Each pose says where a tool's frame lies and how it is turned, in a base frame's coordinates. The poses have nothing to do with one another.
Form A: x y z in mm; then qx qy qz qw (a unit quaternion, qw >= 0).
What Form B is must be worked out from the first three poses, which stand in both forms.
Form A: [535 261 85 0.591 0.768 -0.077 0.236]
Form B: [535 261 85 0.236 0.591 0.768 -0.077]
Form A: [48 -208 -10 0.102 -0.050 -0.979 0.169]
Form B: [48 -208 -10 0.169 0.102 -0.050 -0.979]
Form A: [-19 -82 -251 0.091 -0.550 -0.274 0.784]
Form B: [-19 -82 -251 0.784 0.091 -0.550 -0.274]
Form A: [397 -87 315 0.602 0.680 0.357 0.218]
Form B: [397 -87 315 0.218 0.602 0.680 0.357]
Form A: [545 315 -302 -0.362 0.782 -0.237 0.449]
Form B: [545 315 -302 0.449 -0.362 0.782 -0.237]
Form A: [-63 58 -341 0.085 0.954 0.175 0.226]
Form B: [-63 58 -341 0.226 0.085 0.954 0.175]
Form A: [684 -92 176 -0.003 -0.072 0.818 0.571]
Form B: [684 -92 176 0.571 -0.003 -0.072 0.818]
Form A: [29 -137 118 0.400 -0.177 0.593 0.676]
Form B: [29 -137 118 0.676 0.400 -0.177 0.593]
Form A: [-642 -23 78 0.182 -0.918 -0.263 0.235]
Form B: [-642 -23 78 0.235 0.182 -0.918 -0.263]
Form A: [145 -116 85 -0.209 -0.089 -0.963 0.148]
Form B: [145 -116 85 0.148 -0.209 -0.089 -0.963]
